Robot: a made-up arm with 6 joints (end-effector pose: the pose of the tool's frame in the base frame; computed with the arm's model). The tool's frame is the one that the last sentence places. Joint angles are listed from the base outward.
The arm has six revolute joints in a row. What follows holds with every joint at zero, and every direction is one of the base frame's. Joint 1 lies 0.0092 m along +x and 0.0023 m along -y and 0.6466 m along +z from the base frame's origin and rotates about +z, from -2.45 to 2.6 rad. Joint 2 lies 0.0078 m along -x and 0.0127 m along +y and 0.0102 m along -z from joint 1 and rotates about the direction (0.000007, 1, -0.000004), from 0.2 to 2.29 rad. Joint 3 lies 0.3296 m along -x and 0.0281 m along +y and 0.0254 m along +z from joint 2 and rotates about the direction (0.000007, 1, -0.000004), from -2.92 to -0.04 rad. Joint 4 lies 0.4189 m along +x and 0.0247 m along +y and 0.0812 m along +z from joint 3 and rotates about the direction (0.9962, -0.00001, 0.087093), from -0.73 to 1.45 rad. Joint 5 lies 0.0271 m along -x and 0.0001 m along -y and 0.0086 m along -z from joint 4 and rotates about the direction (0.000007, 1, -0.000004), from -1.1 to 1.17 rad. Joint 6 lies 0.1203 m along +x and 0.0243 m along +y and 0.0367 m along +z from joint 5 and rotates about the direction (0.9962, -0.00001, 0.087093), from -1.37 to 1.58 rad. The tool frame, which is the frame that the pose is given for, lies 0.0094 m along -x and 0.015 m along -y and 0.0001 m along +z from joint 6; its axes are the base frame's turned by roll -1.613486, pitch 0.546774 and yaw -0.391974 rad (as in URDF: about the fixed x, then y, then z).
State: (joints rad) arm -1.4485 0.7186 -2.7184 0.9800 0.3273 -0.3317
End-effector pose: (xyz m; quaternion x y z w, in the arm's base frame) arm 0.0253 0.5368 1.2973 -0.7172 -0.0507 -0.5809 0.3815
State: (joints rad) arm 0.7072 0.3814 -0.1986 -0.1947 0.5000 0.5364
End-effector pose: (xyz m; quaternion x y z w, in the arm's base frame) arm 0.1165 0.1784 0.7337 -0.6064 0.3763 0.4633 0.5254
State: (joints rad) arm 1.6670 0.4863 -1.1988 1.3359 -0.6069 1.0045
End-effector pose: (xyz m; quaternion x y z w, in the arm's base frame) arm 0.0088 -0.0080 1.2114 0.5298 -0.1114 0.7590 0.3617
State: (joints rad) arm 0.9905 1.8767 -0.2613 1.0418 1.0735 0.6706
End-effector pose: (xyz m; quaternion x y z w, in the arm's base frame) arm -0.0440 0.2010 0.4775 -0.1155 -0.8883 -0.4402 0.0619
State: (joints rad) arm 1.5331 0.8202 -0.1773 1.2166 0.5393 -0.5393
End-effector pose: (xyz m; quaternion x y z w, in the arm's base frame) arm -0.0839 0.2451 0.6615 -0.5287 0.1365 0.8333 0.0865
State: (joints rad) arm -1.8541 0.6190 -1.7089 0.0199 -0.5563 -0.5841
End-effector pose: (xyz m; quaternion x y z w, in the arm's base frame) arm 0.1375 0.1665 1.3359 0.4042 -0.3342 0.8384 0.1484
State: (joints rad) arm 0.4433 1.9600 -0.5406 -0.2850 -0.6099 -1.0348
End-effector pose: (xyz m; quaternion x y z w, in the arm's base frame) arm 0.3014 0.2558 0.5078 -0.9665 0.0936 0.2382 0.0167
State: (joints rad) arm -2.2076 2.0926 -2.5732 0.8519 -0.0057 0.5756
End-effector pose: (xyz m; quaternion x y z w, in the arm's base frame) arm -0.2825 -0.5025 1.2356 -0.1147 0.0800 -0.7290 0.6700
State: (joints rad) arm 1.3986 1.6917 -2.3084 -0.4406 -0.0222 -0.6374
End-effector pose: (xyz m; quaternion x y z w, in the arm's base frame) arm -0.0113 0.4089 1.3421 -0.7647 -0.3433 -0.0869 0.5384
